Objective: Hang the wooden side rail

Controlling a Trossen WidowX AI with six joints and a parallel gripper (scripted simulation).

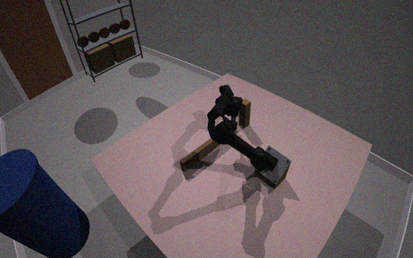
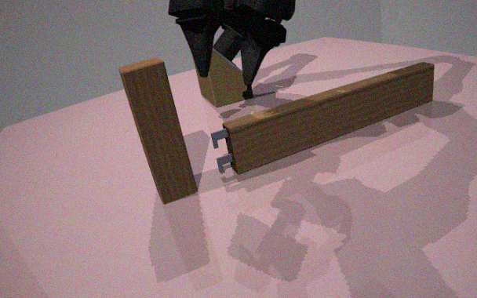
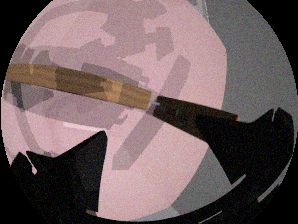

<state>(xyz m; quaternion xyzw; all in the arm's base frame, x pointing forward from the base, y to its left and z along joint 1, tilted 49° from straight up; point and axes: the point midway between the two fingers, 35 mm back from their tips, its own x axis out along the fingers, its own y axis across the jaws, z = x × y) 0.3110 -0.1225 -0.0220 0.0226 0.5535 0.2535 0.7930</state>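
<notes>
My gripper tip is 11 cm to the left of the headboard post, 4 cm above it and 1 cm short of it.
</notes>
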